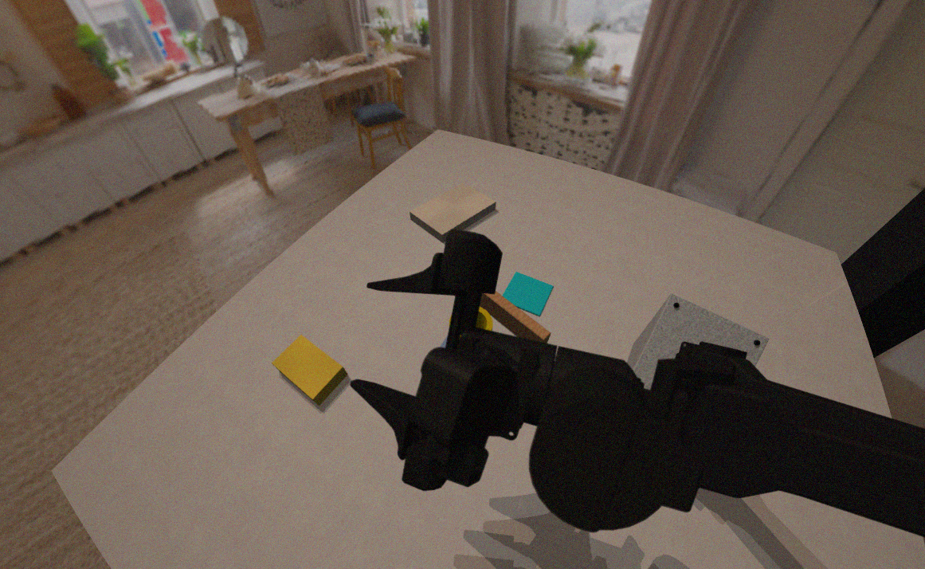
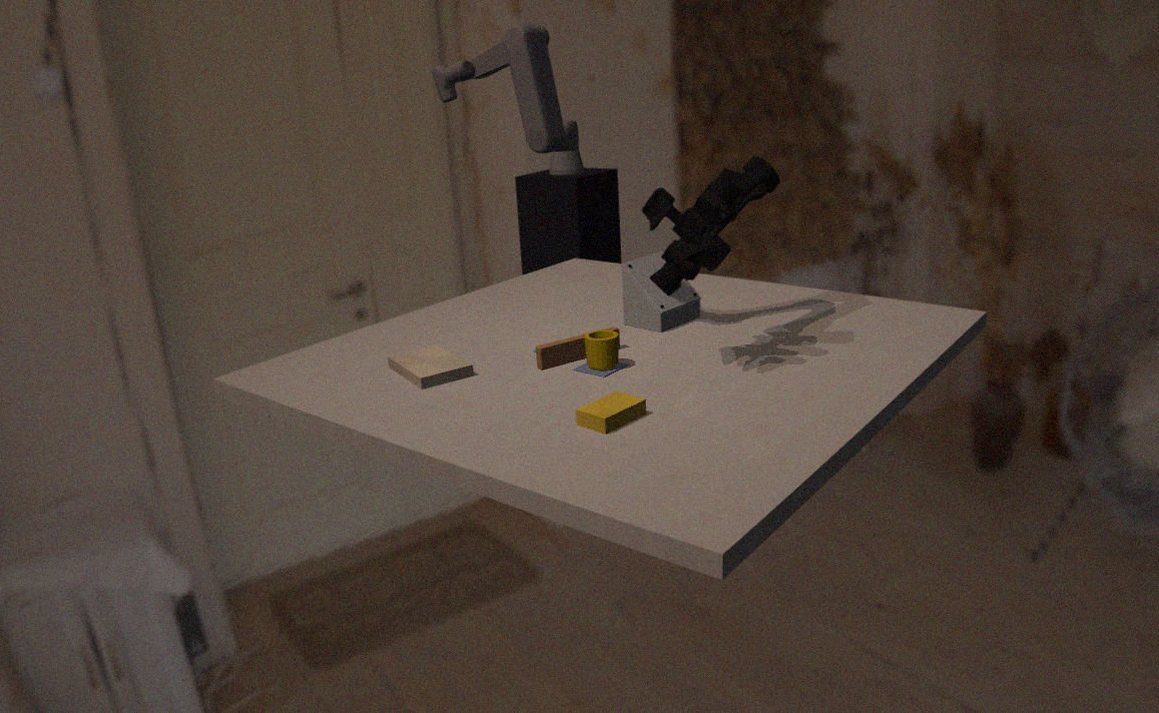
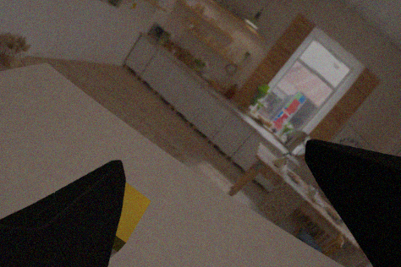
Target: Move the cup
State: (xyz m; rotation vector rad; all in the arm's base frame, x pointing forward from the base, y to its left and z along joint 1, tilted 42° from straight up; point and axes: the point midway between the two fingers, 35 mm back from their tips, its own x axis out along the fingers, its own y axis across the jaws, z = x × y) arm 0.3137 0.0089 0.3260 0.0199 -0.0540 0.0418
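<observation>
Now: gripper tip 25 cm above the yellow cup, 18 cm to the left of it and 3 cm past it. Also, from my gripper tip: grey-blue pad 29 cm below, 18 cm to the right, 2 cm behind; wooden bar 27 cm below, 26 cm to the right, 5 cm behind.
</observation>
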